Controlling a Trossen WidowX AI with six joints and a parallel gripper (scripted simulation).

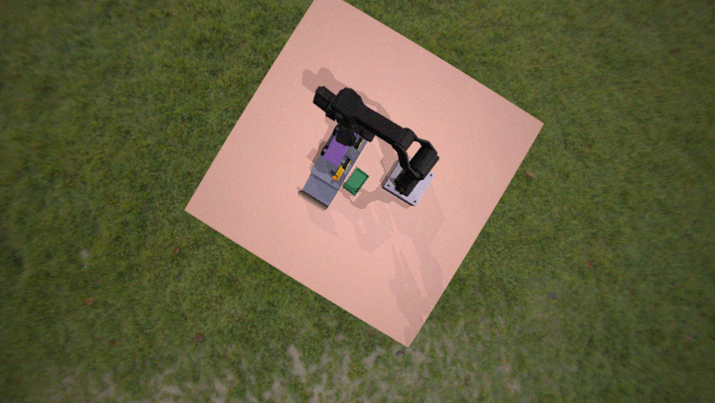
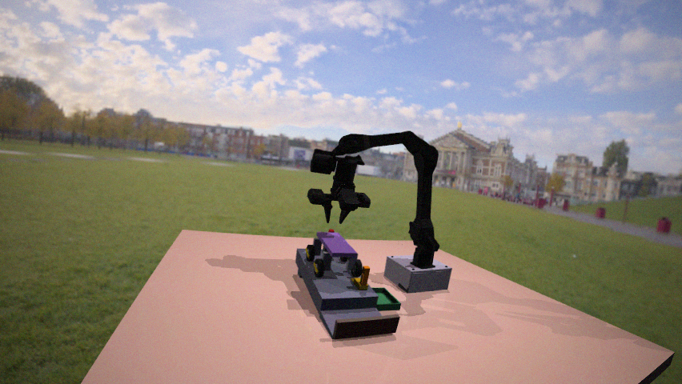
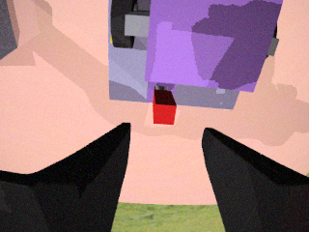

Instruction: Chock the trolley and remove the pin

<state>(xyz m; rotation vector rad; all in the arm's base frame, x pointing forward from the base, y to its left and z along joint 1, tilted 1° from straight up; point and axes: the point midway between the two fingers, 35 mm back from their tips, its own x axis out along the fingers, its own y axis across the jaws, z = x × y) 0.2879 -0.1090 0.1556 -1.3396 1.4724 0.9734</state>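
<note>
My gripper tip is 20 mm to the left of the red-headed stop pin and 60 mm above it. From my gripper tip the other things lie so: green tray 90 mm behind, 190 mm to the left, 200 mm below; grey ramp 30 mm ahead, 90 mm to the left, 150 mm below; purple-topped trolley 30 mm ahead, 80 mm to the left, 80 mm below.
</note>
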